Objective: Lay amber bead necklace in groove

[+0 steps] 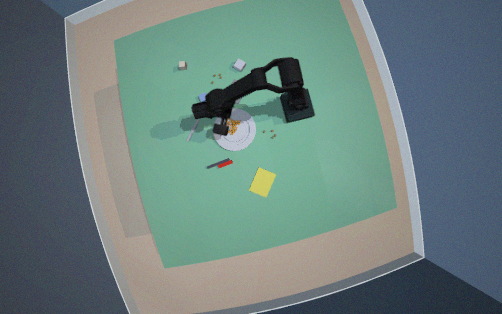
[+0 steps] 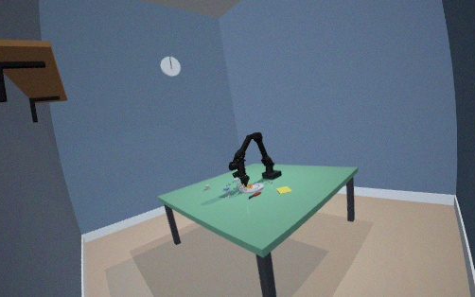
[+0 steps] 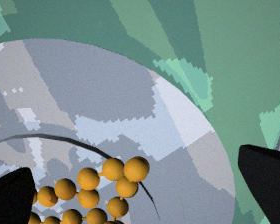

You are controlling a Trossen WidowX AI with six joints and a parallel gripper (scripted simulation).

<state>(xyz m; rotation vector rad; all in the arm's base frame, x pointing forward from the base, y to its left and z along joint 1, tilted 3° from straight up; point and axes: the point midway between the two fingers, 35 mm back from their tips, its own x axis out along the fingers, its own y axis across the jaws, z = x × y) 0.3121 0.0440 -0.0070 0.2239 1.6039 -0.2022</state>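
Right now my gripper tip is 3 cm past the round grey bead board, 6 cm to the right of it and 1 cm above it. Round my gripper tip: grey rod: 17 cm ahead, 5 cm to the left, 2 cm below; blue block: 11 cm ahead, 11 cm to the right, 1 cm below; grey plate: 4 cm behind, 13 cm to the right, 2 cm below.
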